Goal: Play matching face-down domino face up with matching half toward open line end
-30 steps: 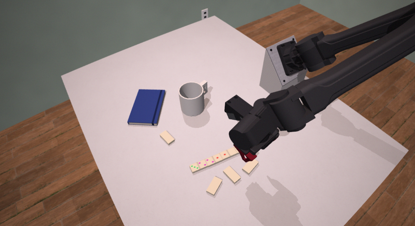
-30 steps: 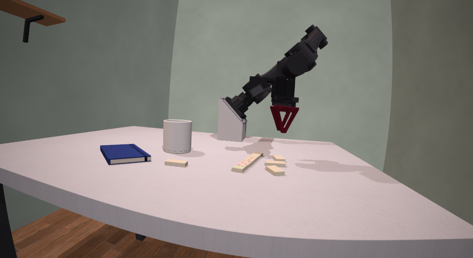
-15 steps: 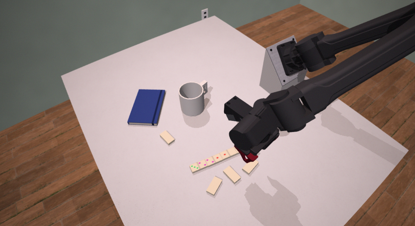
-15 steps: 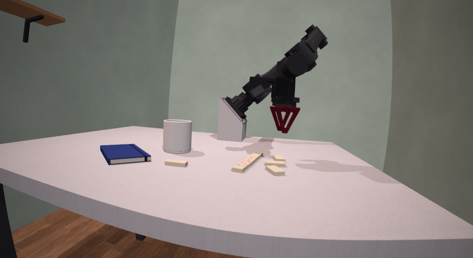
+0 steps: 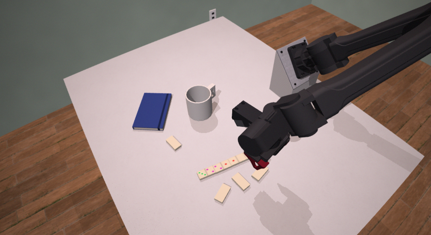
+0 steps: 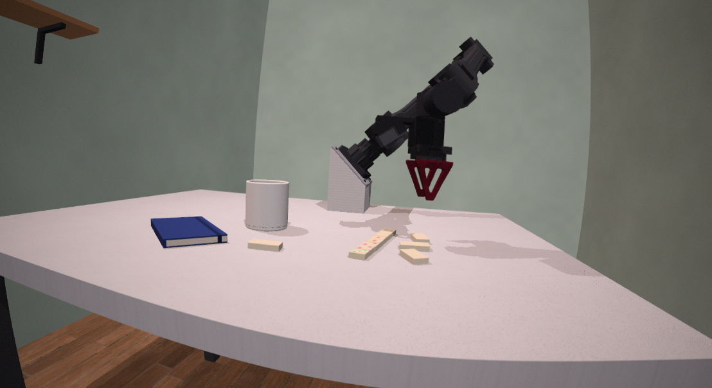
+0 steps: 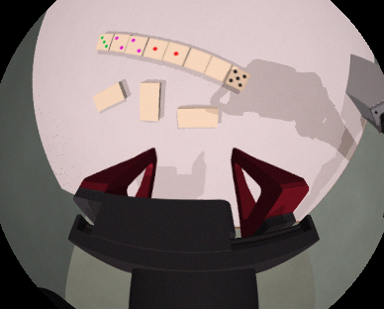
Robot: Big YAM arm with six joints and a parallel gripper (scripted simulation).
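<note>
The domino is 9 cm below my hand. Also, from my hand: white mug 3 cm ahead, 32 cm to the right, 5 cm below; blue notebook 18 cm ahead, 42 cm to the right, 9 cm below.
</note>
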